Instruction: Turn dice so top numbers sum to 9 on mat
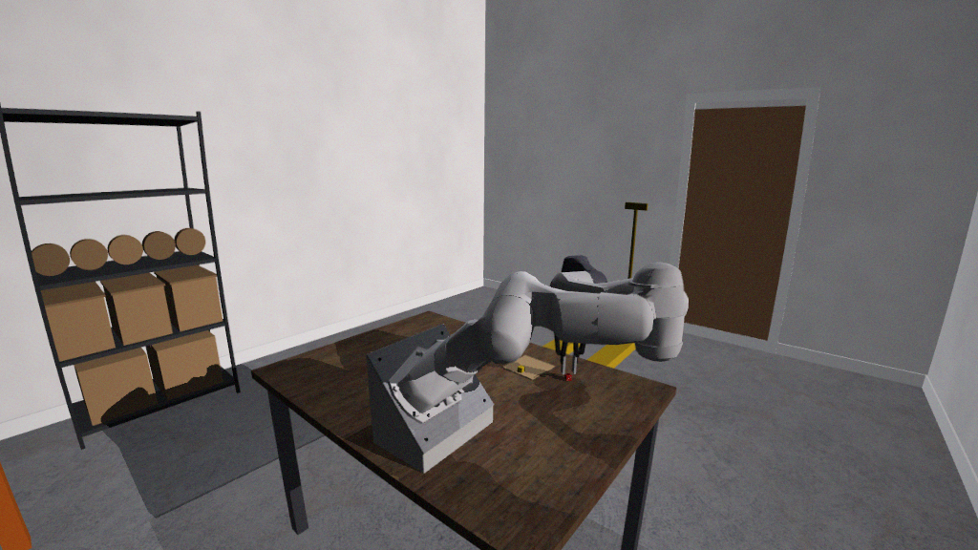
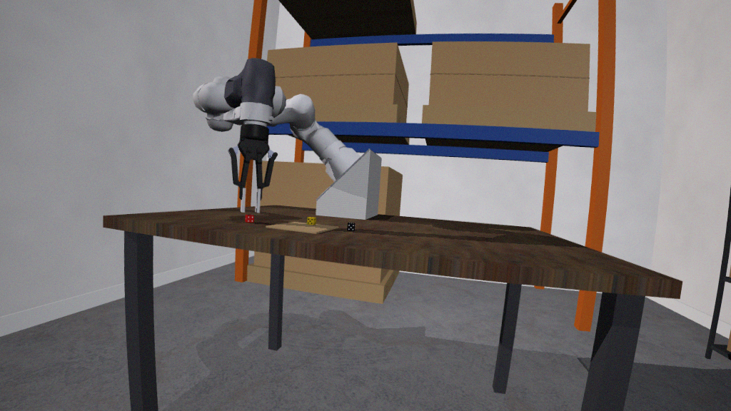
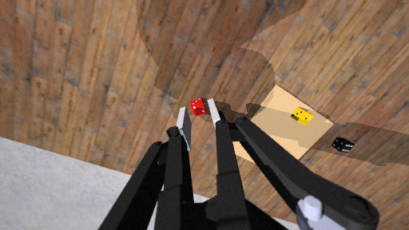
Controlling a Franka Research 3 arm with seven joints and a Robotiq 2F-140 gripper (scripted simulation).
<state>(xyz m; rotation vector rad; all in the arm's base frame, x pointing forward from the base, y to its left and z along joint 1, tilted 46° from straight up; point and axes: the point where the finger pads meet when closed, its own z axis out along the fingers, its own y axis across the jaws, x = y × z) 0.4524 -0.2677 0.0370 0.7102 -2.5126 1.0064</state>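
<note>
My gripper is now 50 mm above the red die. From my hand the other things lie so: yellow die 40 mm behind, 170 mm to the left, 50 mm below; then black die 10 mm behind, 280 mm to the left, 50 mm below; then tan mat 10 mm ahead, 160 mm to the left, 60 mm below.
</note>
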